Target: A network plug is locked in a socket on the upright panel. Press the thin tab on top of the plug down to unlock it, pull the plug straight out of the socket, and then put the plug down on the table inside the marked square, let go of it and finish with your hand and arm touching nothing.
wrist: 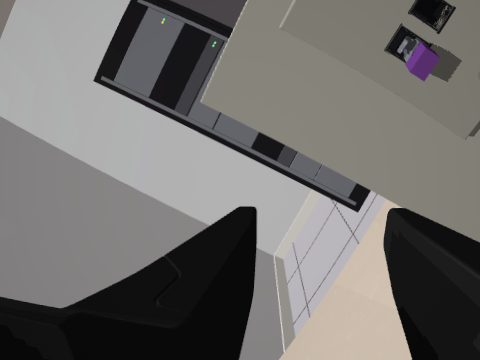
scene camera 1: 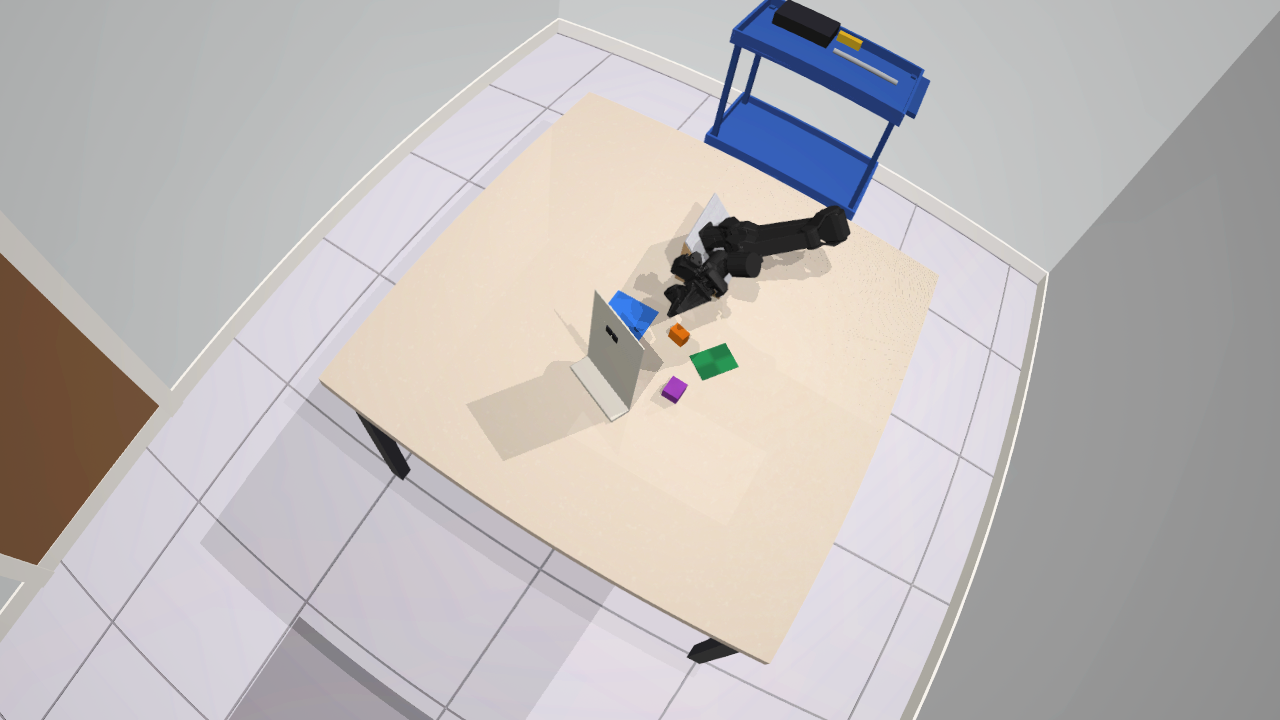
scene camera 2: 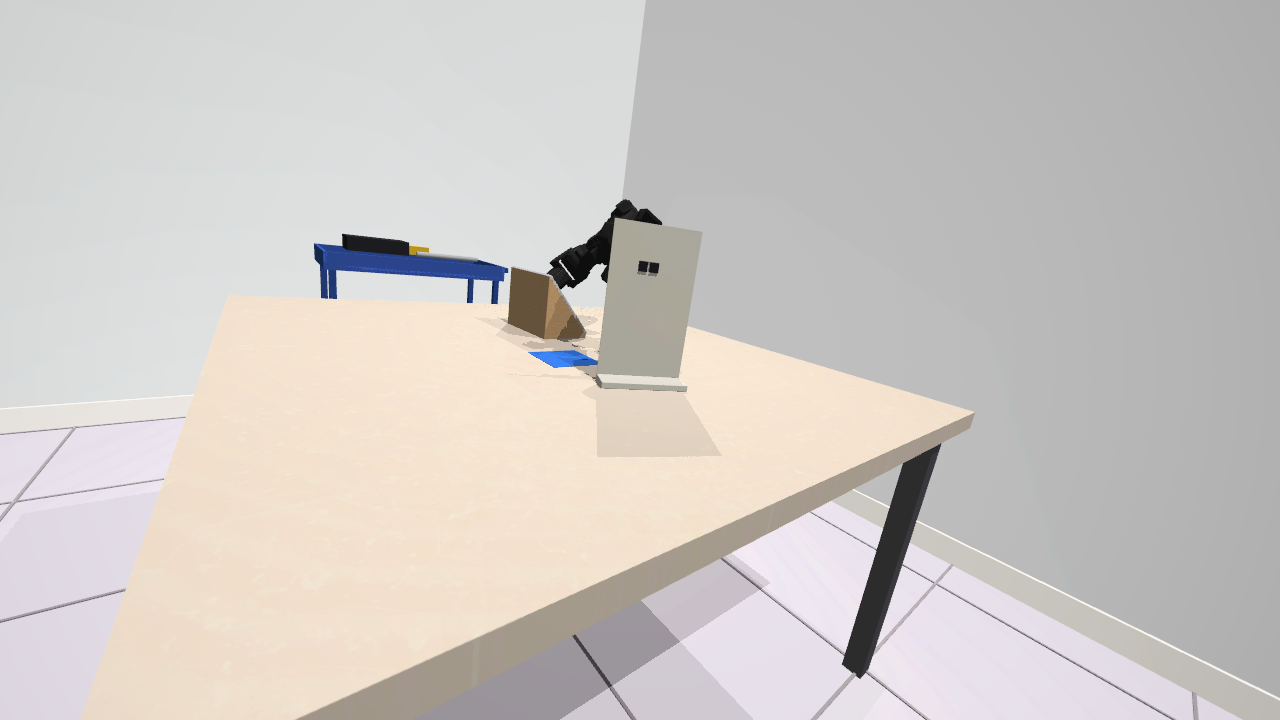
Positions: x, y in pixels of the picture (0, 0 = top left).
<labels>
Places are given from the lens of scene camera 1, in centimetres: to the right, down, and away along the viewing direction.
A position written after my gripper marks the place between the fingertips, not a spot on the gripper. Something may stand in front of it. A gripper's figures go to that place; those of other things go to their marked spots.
my gripper [scene camera 1: 672, 314]: 7, -10, 153
upright grey panel [scene camera 1: 609, 373]: -7, 3, 166
blue square [scene camera 1: 637, 316]: -1, -11, 181
</labels>
